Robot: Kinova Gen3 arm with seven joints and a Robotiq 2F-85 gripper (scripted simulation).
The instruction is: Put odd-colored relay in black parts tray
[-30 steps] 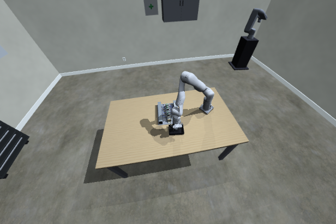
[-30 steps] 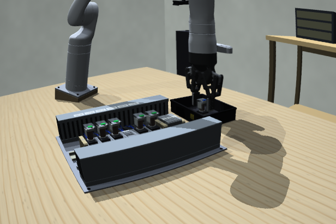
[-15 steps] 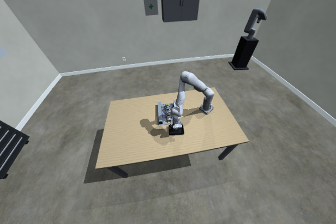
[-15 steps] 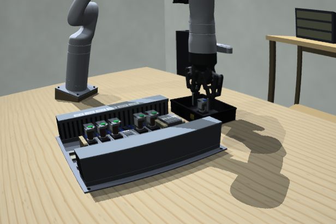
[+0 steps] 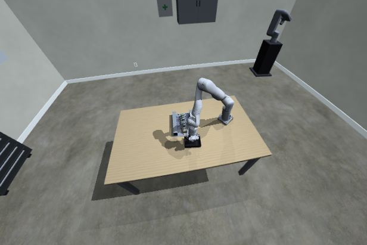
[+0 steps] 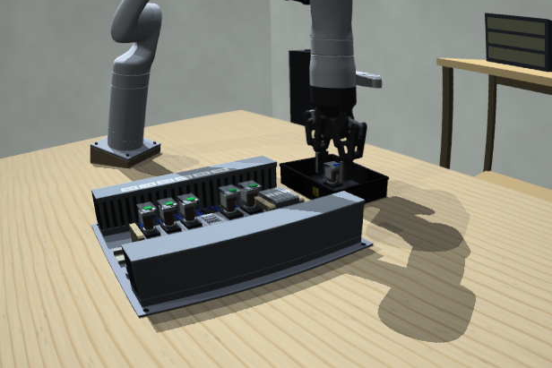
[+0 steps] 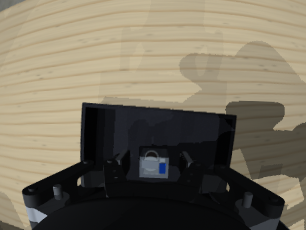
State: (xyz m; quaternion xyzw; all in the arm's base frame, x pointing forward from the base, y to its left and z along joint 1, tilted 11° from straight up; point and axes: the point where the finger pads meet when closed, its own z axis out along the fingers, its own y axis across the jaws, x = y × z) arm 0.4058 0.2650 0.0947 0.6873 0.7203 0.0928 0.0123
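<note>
Now: the relay 1 cm below my hand. From my hand the other things lie so: black parts tray (2 cm below).
</note>
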